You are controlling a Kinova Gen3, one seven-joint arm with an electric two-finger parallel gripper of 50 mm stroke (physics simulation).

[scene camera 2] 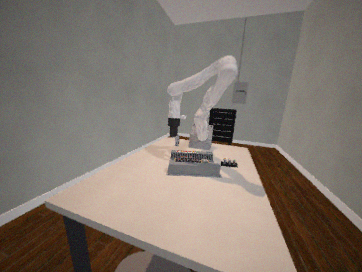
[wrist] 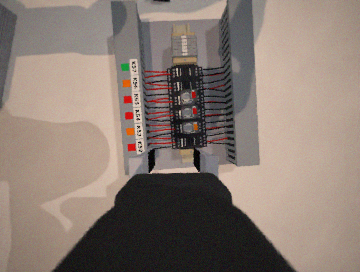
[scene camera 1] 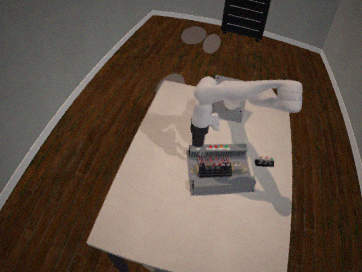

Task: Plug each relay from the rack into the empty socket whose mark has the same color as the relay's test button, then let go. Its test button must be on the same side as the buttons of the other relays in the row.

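Where they show: gripper, fingertip midpoint: (scene camera 2: 176, 145) (wrist: 174, 156) (scene camera 1: 201, 149); arm's base at its link origin: (scene camera 2: 202, 136).
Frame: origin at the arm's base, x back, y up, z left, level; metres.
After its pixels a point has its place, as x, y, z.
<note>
The relay rack (scene camera 1: 264, 163) {-0.375, -0.086, 0.149} (scene camera 2: 229, 164) {-0.374, -0.095, 0.157} stands right of the wiring panel and holds three relays; their button colors are small and blurred, the rightmost looks green in scene camera 1. In the wrist view, the socket row (wrist: 188, 85) {-0.409, -0.086, -0.081} holds relays at K55 (wrist: 187, 97) {-0.403, -0.042, -0.116} and K54 (wrist: 187, 112) {-0.402, -0.042, -0.141} with red buttons, and K53 (wrist: 188, 127) {-0.404, -0.042, -0.168} with an orange one. These buttons face away from the marks. The K57 (green), K56 (orange) and K52 (red) sockets are empty. My gripper (wrist: 174, 156) {-0.378, 0.022, -0.206} (scene camera 2: 176, 141) {-0.378, 0.022, -0.206} is open and empty, above the panel's K52 end.
Two raised grey ducts (wrist: 125, 40) {-0.298, -0.047, -0.016} (wrist: 241, 100) {-0.500, -0.047, -0.121} flank the socket row; the left one carries the colored marks. Red and black wires run from the sockets to both ducts. A grey terminal block (wrist: 184, 46) {-0.401, -0.063, -0.017} sits beyond K57. The arm's base plate (scene camera 1: 230, 111) {-0.041, -0.040, -0.004} is behind the panel.
</note>
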